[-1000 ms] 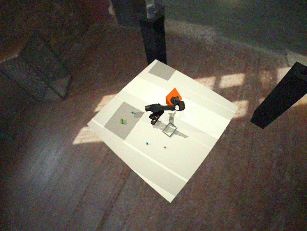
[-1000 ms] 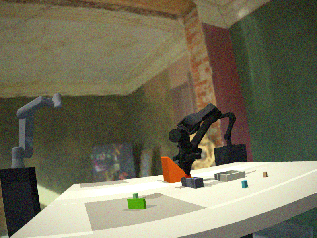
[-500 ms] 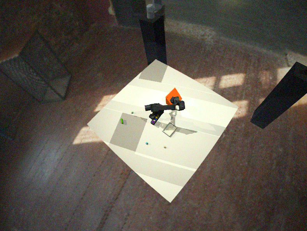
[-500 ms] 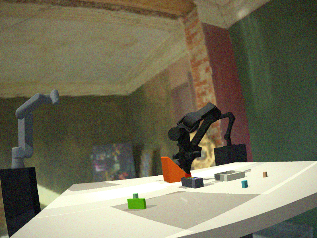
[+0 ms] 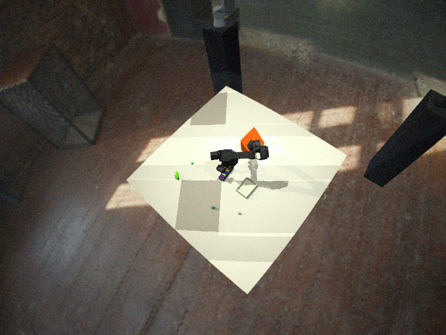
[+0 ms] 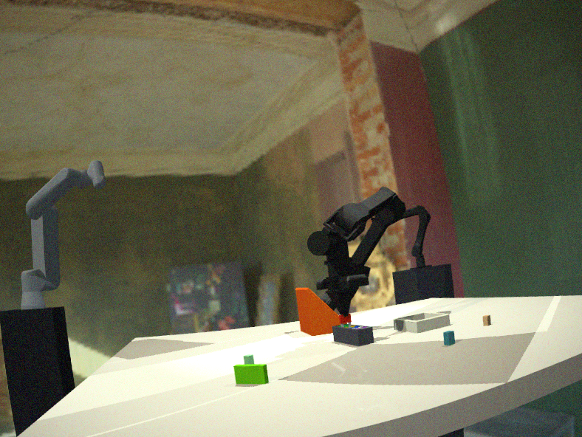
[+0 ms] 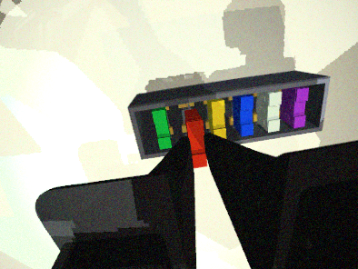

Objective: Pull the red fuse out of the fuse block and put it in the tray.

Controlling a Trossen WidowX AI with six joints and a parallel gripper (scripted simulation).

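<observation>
The yellow fuse lies 2 cm ahead of my gripper tip and 4 cm below it. Also, from my gripper tip: green fuse: 2 cm behind, 4 cm below; red fuse: 1 cm below; tray: 5 cm ahead, 20 cm to the left, 6 cm below.
</observation>
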